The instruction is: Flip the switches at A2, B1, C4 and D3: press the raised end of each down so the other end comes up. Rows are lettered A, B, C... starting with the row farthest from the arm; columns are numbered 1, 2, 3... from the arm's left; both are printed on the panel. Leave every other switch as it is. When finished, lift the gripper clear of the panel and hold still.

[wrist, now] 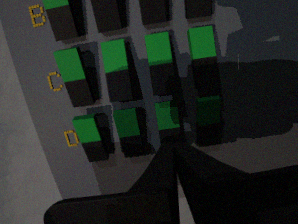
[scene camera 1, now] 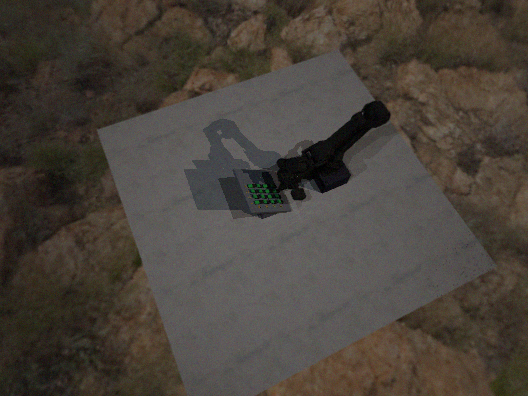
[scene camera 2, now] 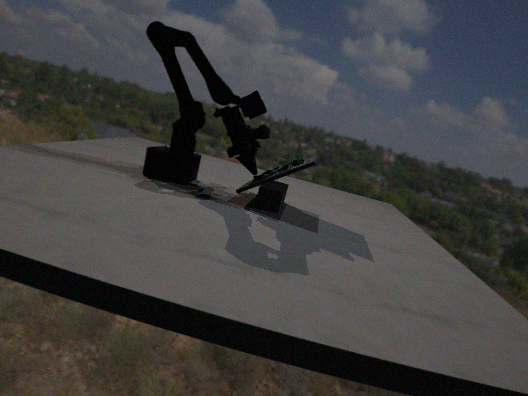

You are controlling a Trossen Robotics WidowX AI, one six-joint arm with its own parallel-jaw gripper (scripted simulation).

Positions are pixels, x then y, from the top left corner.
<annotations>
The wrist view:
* gripper: 171,145
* C4 switch: 201,40
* D3 switch: 166,112
</annotations>
